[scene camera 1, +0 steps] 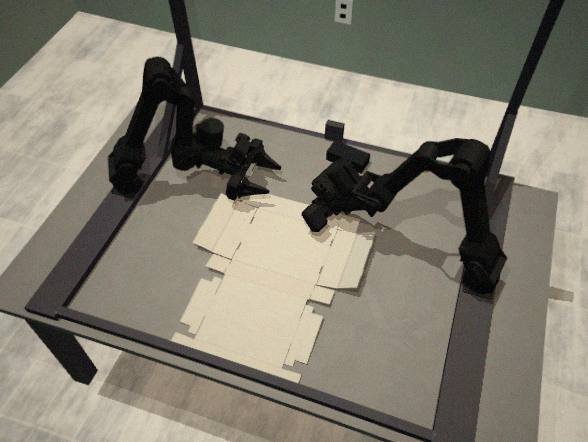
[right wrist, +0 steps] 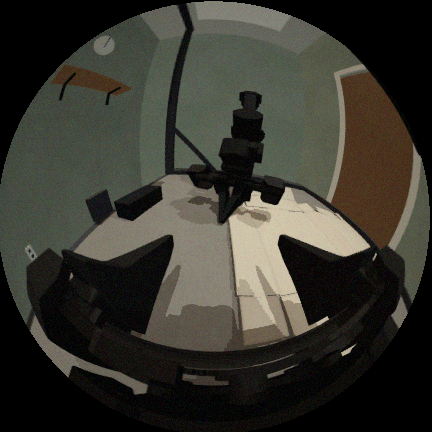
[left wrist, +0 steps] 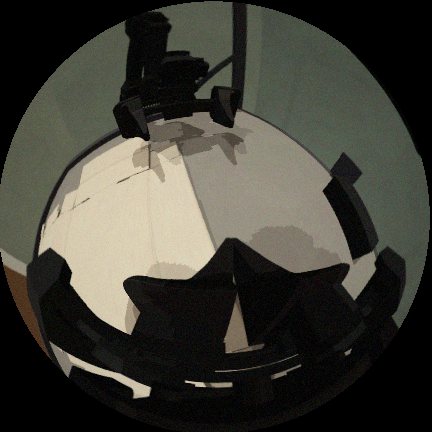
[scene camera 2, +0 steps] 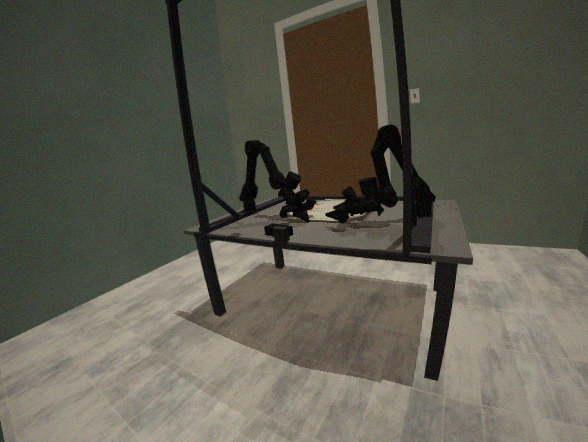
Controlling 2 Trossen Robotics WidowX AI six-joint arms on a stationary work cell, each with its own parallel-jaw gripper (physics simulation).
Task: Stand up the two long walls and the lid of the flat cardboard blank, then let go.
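Pixels of known places: left gripper, between the fingertips: (scene camera 1: 313,202) (right wrist: 220,222) (left wrist: 229,242) (scene camera 2: 308,221); right gripper, between the fingertips: (scene camera 1: 275,180) (right wrist: 227,240) (left wrist: 191,126) (scene camera 2: 329,211); left arm's base, origin of its link: (scene camera 1: 478,284) (scene camera 2: 249,209); right arm's base, origin of its link: (scene camera 1: 128,187) (scene camera 2: 423,214).
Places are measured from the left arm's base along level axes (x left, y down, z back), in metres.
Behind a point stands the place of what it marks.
Observation:
The pale cardboard blank (scene camera 1: 270,255) {x 0.072, y 0.015, z -0.487 m} (scene camera 2: 322,204) {x 0.171, y 0.005, z -0.379 m} (left wrist: 115,215) {x -0.012, y 0.017, z -0.508 m} (right wrist: 255,230) {x -0.060, y 0.017, z -0.453 m} lies spread out on the table, its large panels flat. In scene camera 1 its right outer flap (scene camera 1: 361,260) {x 0.035, y -0.016, z -0.269 m} looks slightly raised along the edge. My left gripper (scene camera 2: 306,219) {x -0.120, y 0.014, z -0.440 m} (left wrist: 229,242) {x -0.120, y 0.014, z -0.440 m} (right wrist: 220,222) {x -0.120, y 0.014, z -0.440 m} is shut and empty, its tips together near the blank's back edge; in scene camera 1 its own body hides the tips. My right gripper (scene camera 1: 274,179) {x -0.121, y -0.035, z -0.544 m} (left wrist: 191,126) {x -0.121, y -0.035, z -0.544 m} (right wrist: 227,240) {x -0.121, y -0.035, z -0.544 m} is wide open and empty at the blank's back left corner in scene camera 1, low above the table and blank edge.
A dark box (scene camera 1: 348,154) {x -0.290, y -0.014, z -0.394 m} (right wrist: 139,202) {x -0.277, y -0.006, z -0.426 m} and a small block (scene camera 1: 334,130) {x -0.358, y -0.024, z -0.455 m} (right wrist: 99,206) {x -0.357, y -0.013, z -0.466 m} stand at the table's back edge, behind my left gripper in scene camera 1. Dark frame rails (scene camera 1: 235,357) border the table. Upright posts (scene camera 1: 532,60) {x -0.340, y -0.365, z -0.032 m} (scene camera 2: 186,115) {x -0.364, y -0.509, z -0.040 m} rise at its corners.

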